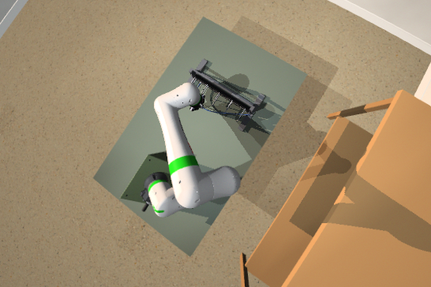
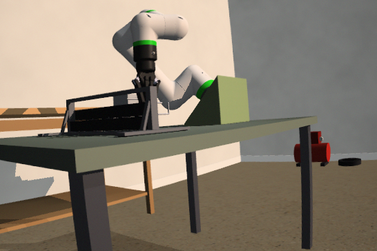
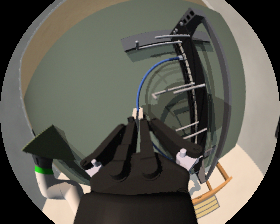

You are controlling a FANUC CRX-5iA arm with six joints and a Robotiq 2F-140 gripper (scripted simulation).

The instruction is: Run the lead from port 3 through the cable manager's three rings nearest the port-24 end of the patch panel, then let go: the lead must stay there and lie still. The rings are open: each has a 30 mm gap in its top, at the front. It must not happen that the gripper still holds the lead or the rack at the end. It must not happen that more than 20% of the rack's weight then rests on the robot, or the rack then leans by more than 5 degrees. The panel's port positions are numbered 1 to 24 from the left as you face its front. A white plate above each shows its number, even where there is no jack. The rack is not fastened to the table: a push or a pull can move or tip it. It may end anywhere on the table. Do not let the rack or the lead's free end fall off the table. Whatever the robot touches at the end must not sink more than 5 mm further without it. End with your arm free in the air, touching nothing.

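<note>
Right now the dark rack is 16 cm ahead of my hand, 7 cm to the right of it and 1 cm above it.
</note>
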